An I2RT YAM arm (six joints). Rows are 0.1 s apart.
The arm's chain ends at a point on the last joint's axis. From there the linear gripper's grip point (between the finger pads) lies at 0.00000 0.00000 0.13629 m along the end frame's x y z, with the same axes.
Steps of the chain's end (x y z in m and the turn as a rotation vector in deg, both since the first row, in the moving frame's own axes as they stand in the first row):
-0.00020, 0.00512, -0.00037, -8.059, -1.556, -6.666
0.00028, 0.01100, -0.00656, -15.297, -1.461, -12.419
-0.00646, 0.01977, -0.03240, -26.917, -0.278, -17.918
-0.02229, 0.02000, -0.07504, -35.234, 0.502, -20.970
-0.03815, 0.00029, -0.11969, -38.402, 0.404, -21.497
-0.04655, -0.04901, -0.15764, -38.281, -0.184, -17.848
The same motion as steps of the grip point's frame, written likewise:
-0.00277, 0.02440, -0.00176, -8.059, -1.556, -6.666
0.00078, 0.04704, -0.01141, -15.297, -1.461, -12.419
0.00266, 0.08055, -0.04705, -26.917, -0.278, -17.918
-0.00650, 0.09663, -0.09973, -35.234, 0.502, -20.970
-0.02097, 0.08274, -0.14883, -38.402, 0.404, -21.497
-0.03340, 0.03409, -0.18671, -38.281, -0.184, -17.848

